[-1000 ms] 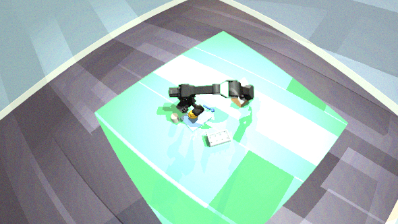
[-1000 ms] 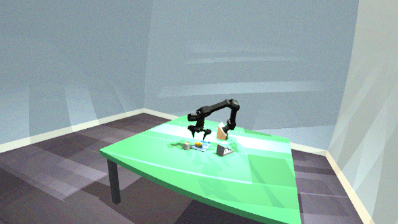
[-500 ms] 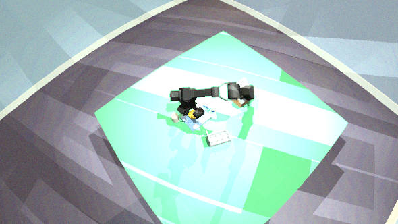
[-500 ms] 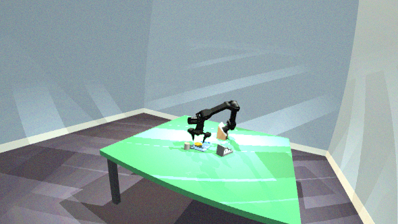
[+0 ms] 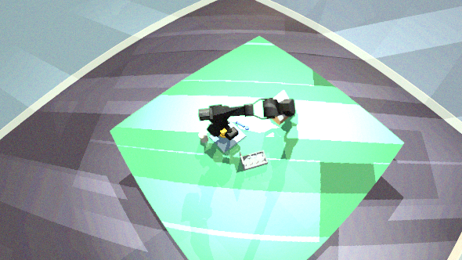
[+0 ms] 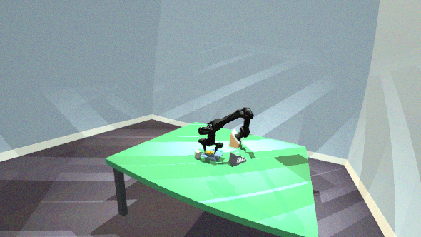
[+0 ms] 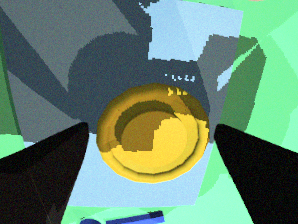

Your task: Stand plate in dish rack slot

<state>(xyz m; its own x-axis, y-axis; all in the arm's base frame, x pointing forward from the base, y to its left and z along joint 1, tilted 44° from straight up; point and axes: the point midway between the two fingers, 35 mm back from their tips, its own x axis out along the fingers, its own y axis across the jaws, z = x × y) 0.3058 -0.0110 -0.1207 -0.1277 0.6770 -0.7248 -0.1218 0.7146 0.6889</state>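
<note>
Right now my gripper tip is right at the plate. Also, from my gripper tip: blue spoon 110 mm behind, 20 mm to the left, 10 mm below; pale mat 20 mm to the left, 10 mm below, 10 mm behind; white cup 110 mm ahead, 40 mm to the right, 10 mm above.
</note>
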